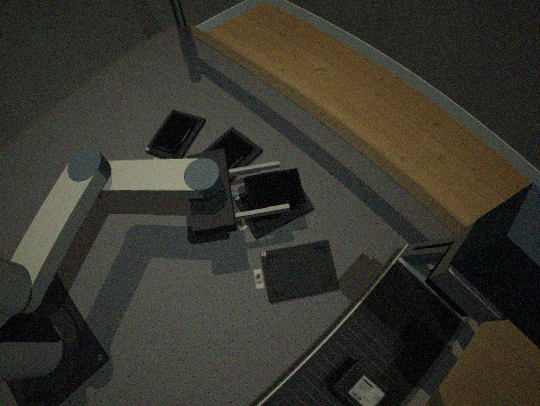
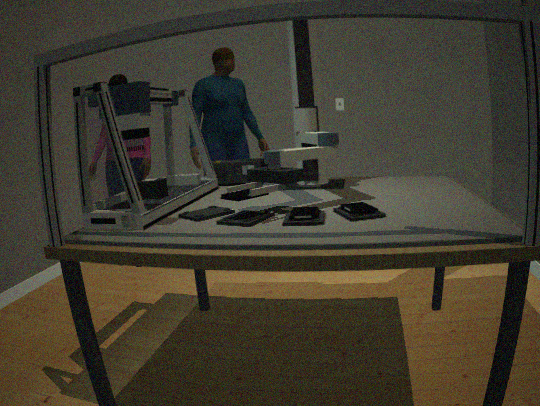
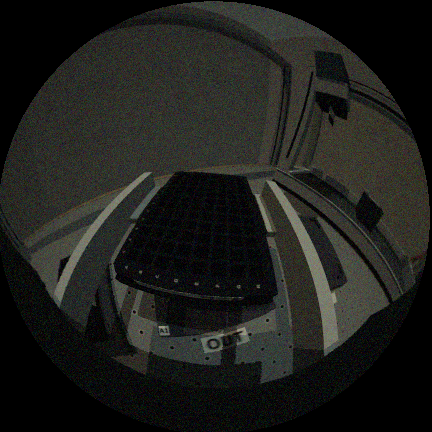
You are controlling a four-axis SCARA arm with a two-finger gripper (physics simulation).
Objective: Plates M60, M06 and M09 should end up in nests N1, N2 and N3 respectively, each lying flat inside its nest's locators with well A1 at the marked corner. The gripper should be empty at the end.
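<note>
My gripper (image 1: 283,185) (image 2: 232,192) (image 3: 206,183) is shut on a dark well plate (image 1: 272,187) (image 2: 244,195) (image 3: 200,235), held level above the OUT nest (image 1: 259,231) (image 2: 245,218) and turned relative to it. The plate's name is not readable. Row letters run along its near edge. The OUT label (image 3: 224,340) and an A1 mark (image 3: 163,330) show below it. The N3 nest (image 1: 300,272) (image 2: 206,213) (image 3: 325,255) is bare. Two further nests hold dark plates: one plate (image 1: 176,132) (image 2: 358,208) at the far end, another plate (image 1: 232,147) (image 2: 304,213) partly behind the arm. Their names are unreadable.
A framed machine (image 2: 122,160) with a dark ribbed deck (image 1: 345,345) stands beside the N3 nest. A black box with a white label (image 1: 366,390) is on its deck. The arm's base (image 1: 82,345) is at the lower left. A dark post (image 1: 189,55) stands at the table's edge.
</note>
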